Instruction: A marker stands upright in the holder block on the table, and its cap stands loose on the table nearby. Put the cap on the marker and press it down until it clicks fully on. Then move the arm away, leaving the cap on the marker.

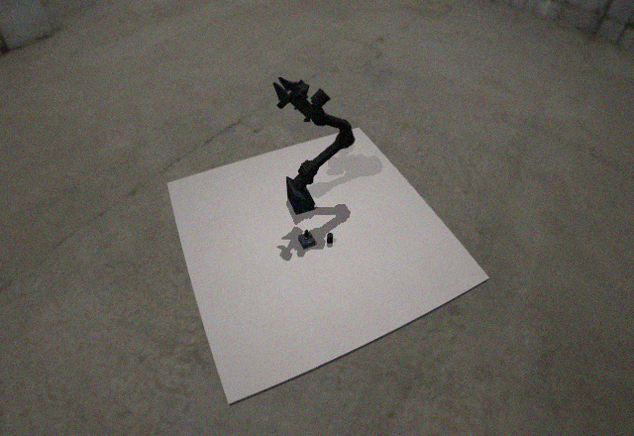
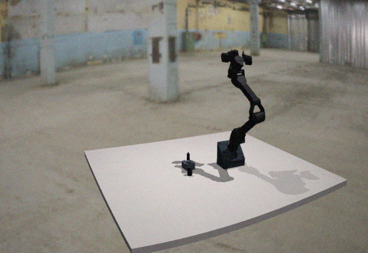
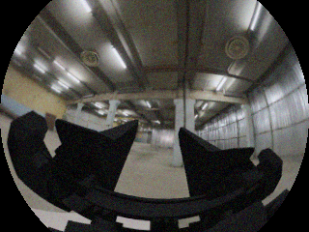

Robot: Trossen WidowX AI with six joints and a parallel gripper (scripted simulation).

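Now: gripper tip 68 cm above the dark marker cap, 39 cm short of it and 6 cm to the right of it.
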